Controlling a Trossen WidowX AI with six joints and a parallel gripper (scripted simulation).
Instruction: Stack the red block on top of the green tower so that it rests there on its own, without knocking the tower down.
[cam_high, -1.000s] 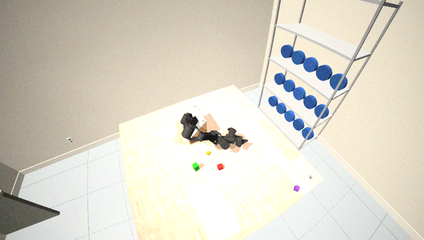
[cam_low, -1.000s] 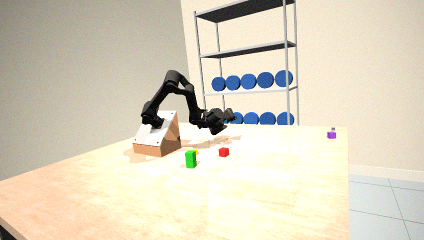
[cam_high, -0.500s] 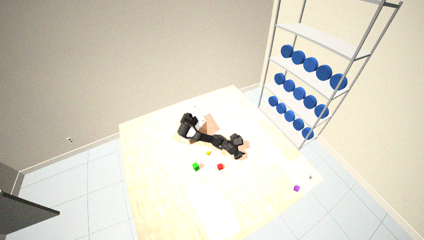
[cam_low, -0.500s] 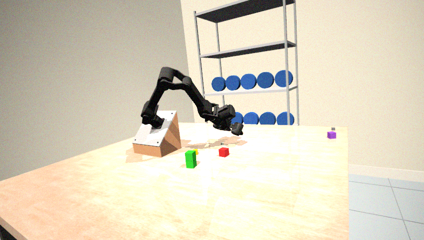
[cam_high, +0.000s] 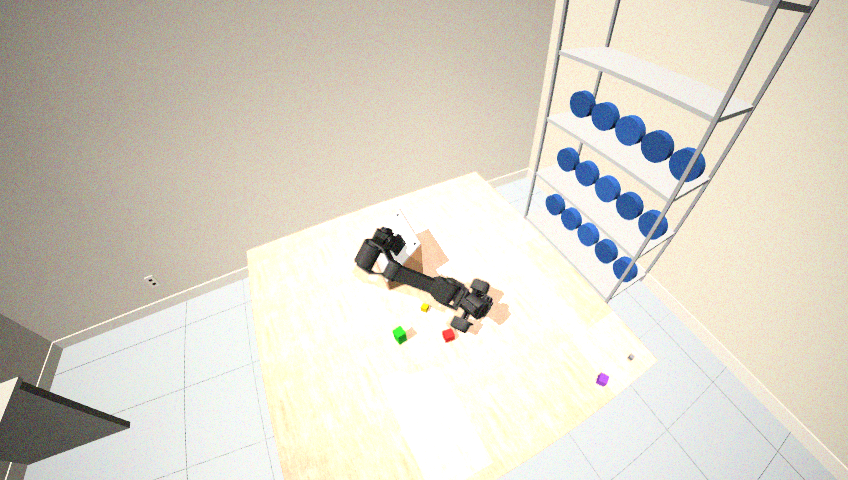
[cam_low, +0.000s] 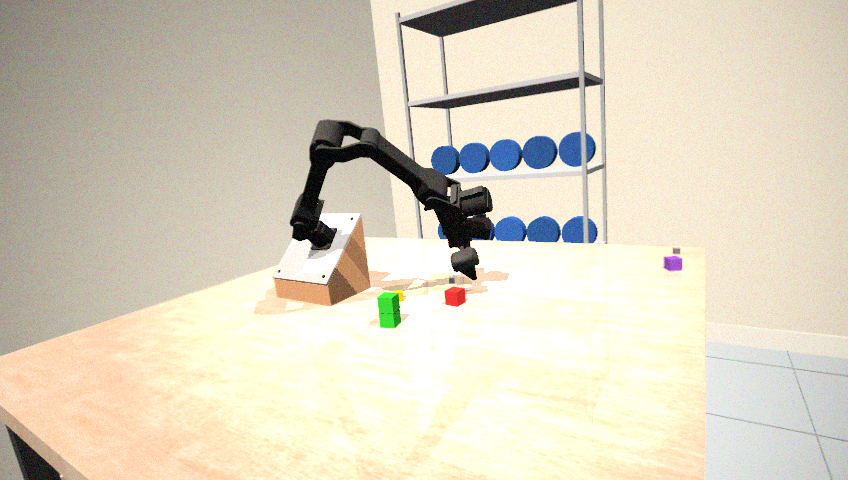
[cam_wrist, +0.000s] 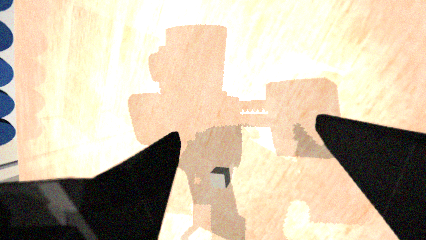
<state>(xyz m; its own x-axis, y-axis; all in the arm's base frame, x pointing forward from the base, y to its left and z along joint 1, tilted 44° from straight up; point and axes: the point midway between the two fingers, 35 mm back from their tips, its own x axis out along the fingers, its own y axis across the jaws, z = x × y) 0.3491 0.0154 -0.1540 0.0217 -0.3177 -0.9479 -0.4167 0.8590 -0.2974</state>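
The red block is 10 mm ahead of my gripper tip, 130 mm to the right of it and 30 mm below it. From my gripper tip the other things lie so: purple cube (440 mm ahead, 220 mm to the left, 30 mm below); then small grey cube (450 mm ahead, 380 mm to the left, 40 mm below); then small yellow block (140 mm behind, 140 mm to the right, 30 mm below).
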